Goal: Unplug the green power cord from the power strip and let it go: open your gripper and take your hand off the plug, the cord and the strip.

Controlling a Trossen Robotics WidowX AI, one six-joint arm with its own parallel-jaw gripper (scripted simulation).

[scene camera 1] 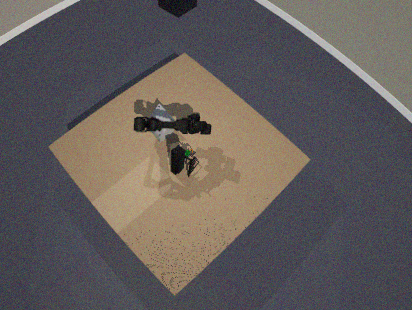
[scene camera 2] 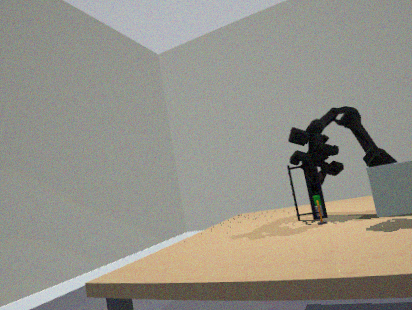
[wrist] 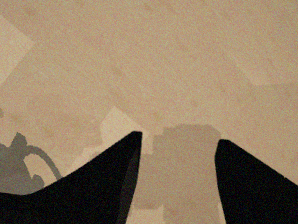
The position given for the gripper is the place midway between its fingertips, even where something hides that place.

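Scene camera 2 shows the gripper (scene camera 2: 316, 183). The wrist view also shows the gripper (wrist: 179, 145).
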